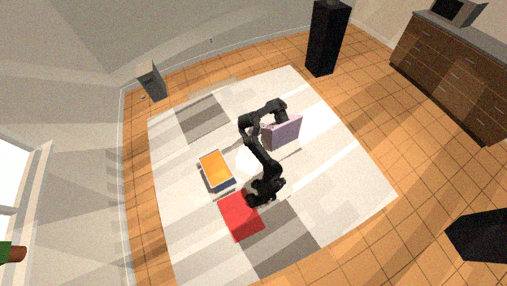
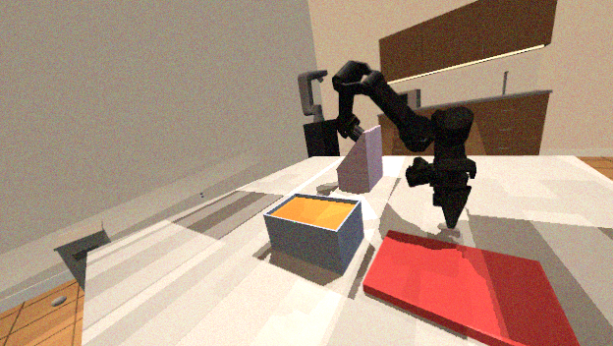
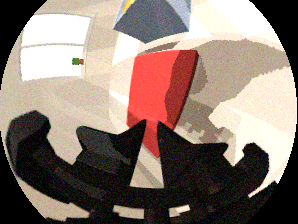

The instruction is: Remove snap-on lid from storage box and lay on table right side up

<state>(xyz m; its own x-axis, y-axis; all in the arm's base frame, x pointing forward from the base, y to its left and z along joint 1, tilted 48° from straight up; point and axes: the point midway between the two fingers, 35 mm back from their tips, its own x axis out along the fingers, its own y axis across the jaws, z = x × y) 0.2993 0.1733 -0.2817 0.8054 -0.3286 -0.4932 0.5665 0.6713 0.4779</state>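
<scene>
Now: gripper tip 7 cm short of the red lid, 1 cm to the right of it and 5 cm above it. The rest, counted from my gripper tip: storage box (11 cm ahead, 26 cm to the right, 1 cm below).
</scene>
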